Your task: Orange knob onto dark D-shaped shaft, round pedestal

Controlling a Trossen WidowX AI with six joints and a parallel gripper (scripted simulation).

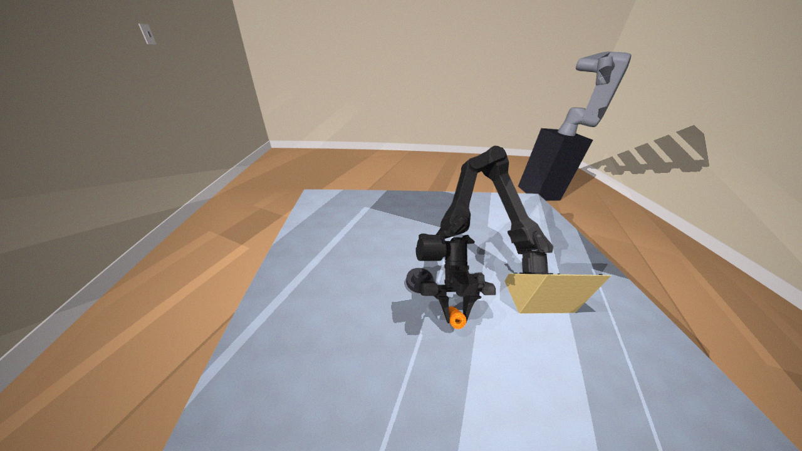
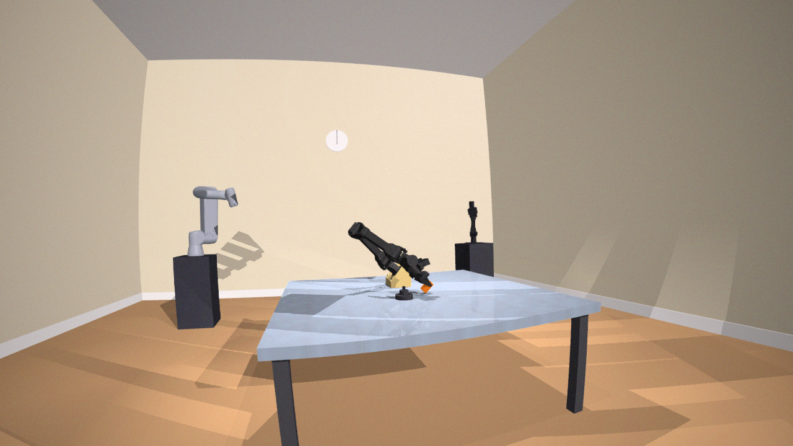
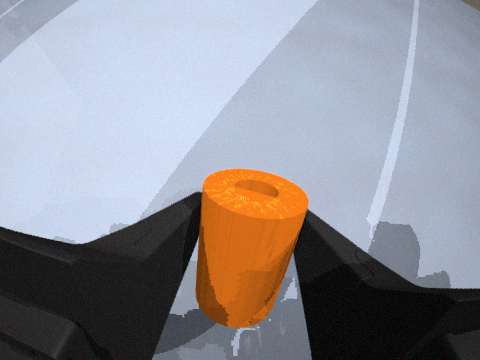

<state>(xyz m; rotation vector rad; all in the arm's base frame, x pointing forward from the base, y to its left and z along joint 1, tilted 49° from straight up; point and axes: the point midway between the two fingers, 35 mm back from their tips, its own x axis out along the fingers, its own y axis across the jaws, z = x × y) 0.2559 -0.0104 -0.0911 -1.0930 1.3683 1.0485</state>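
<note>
Right now the dark round pedestal is 160 mm to the right of my gripper tip, 60 mm ahead of it and 10 mm below it. Round my gripper tip: orange knob: 20 mm to the right.
</note>
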